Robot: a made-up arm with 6 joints. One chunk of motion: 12 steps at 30 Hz.
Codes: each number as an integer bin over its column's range. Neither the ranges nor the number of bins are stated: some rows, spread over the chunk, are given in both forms.
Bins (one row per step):
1: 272 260 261 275 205 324
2: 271 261 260 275 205 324
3: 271 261 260 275 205 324
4: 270 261 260 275 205 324
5: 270 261 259 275 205 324
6: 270 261 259 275 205 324
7: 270 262 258 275 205 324
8: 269 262 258 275 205 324
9: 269 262 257 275 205 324
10: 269 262 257 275 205 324
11: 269 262 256 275 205 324
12: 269 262 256 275 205 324
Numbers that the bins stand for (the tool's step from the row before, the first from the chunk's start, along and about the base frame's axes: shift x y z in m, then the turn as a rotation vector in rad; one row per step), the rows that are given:
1: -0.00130 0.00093 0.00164 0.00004 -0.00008 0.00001
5: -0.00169 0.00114 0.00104 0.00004 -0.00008 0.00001
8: -0.00188 0.00135 0.00074 0.00004 -0.00008 0.00001
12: -0.00188 0.00135 0.00015 0.00004 -0.00008 0.00001
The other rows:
2: -0.00150 0.00114 0.00134 0.00004 -0.00008 0.00001
3: -0.00150 0.00114 0.00134 0.00004 -0.00008 0.00001
4: -0.00169 0.00114 0.00134 0.00004 -0.00008 0.00001
6: -0.00169 0.00114 0.00104 0.00004 -0.00008 0.00001
7: -0.00169 0.00135 0.00074 0.00004 -0.00008 0.00001
9: -0.00188 0.00135 0.00045 0.00004 -0.00008 0.00001
10: -0.00188 0.00135 0.00045 0.00004 -0.00008 0.00001
11: -0.00188 0.00135 0.00015 0.00004 -0.00008 0.00001

